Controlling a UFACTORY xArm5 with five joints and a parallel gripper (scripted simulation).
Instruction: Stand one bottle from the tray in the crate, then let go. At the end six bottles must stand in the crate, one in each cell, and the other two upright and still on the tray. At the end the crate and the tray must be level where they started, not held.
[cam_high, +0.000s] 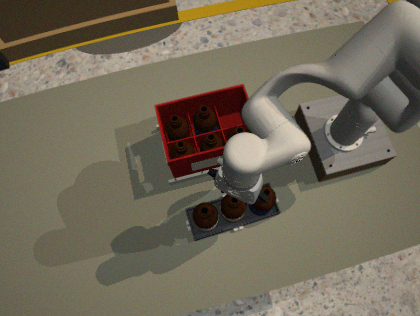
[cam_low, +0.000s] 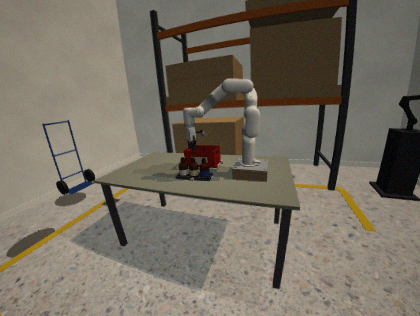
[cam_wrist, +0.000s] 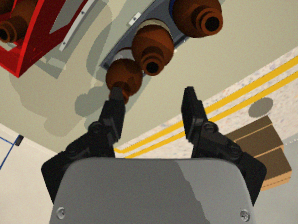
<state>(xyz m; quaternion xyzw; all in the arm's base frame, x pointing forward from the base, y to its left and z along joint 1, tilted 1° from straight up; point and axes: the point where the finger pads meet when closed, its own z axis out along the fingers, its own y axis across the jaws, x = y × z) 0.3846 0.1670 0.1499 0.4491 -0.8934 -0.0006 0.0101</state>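
My hand is 23 cm above the dark tray. Round my hand: crate: 4 cm ahead, 23 cm to the right, 16 cm below.
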